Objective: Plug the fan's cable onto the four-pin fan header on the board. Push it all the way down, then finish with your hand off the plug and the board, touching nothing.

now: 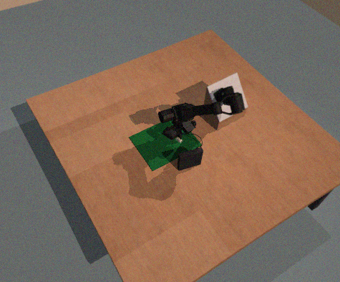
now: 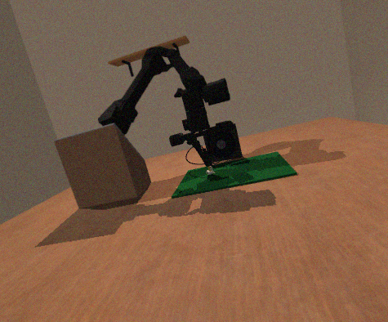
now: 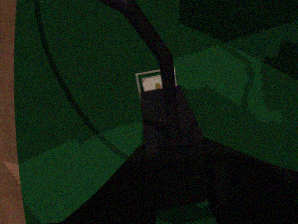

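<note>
Now: gripper tip 1 cm to the right of the black plug and 1 cm below it. Round my gripper tip: green board 6 cm below, 6 cm ahead, 3 cm to the right; dark square fan 15 cm to the left, 5 cm ahead, 2 cm above.
</note>
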